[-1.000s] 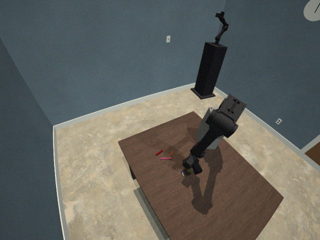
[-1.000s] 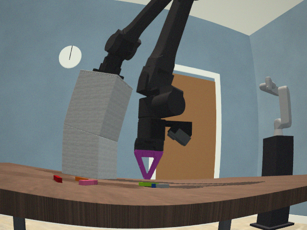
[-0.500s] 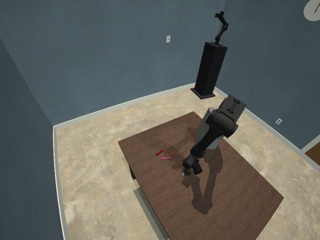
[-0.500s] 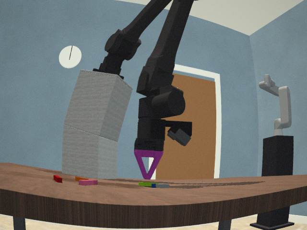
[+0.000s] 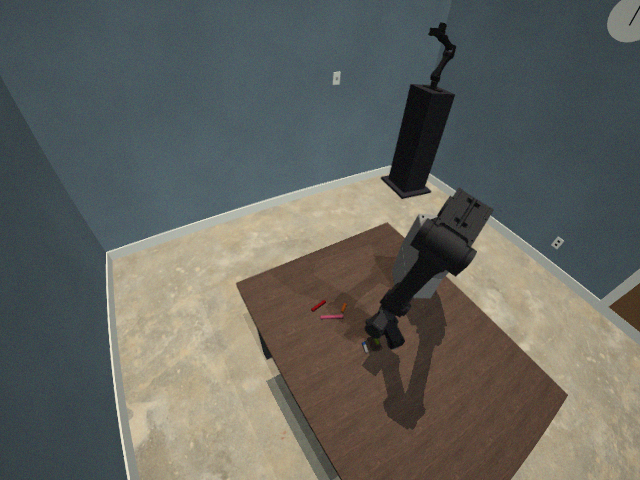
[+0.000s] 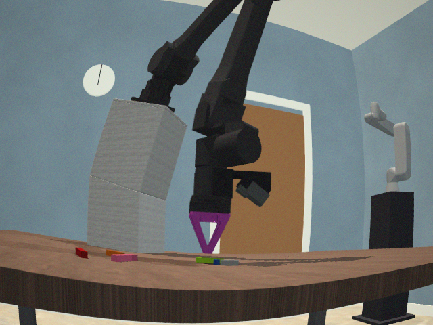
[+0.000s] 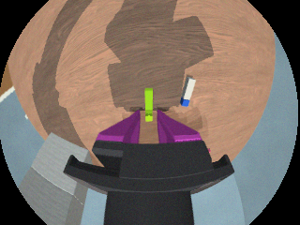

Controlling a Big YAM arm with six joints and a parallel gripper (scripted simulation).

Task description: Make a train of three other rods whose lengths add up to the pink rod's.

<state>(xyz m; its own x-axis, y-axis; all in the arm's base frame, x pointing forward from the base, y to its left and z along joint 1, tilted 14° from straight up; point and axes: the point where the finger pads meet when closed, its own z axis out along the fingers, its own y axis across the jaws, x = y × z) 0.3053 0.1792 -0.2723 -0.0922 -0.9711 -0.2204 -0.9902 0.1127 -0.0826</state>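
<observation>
Right now my hand is 20 mm above the lime rod. Also, from my hand: orange rod: 50 mm ahead, 170 mm to the right, 20 mm below; then grey rod: 60 mm ahead, 30 mm to the left, 20 mm below; then blue rod: 50 mm ahead, 10 mm to the left, 20 mm below.
</observation>
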